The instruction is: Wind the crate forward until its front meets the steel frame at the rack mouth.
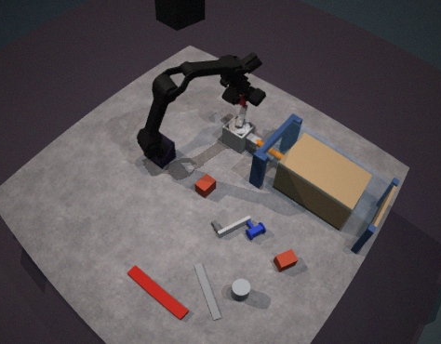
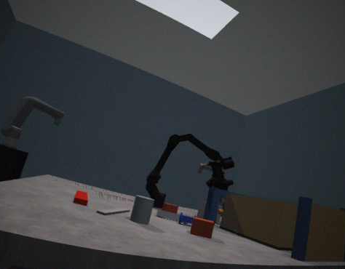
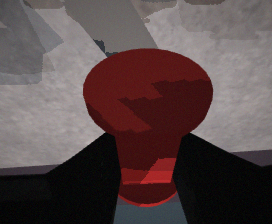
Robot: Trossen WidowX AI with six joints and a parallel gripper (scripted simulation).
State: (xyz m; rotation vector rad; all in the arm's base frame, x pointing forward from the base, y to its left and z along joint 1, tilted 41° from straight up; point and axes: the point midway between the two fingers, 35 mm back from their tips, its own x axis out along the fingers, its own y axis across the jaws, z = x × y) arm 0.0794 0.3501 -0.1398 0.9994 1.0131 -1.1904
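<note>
Now: the winch handle with red knob 50 mm to the right of my gripper tip, 30 mm below it and 20 mm ahead of it. The rest, counted from my gripper tip: blue t-shaped piece 370 mm ahead, 340 mm to the right, 120 mm below; grey strip 600 mm to the right, 420 mm ahead, 130 mm below; grey winch 110 mm to the right, 100 mm below, 40 mm ahead.
</note>
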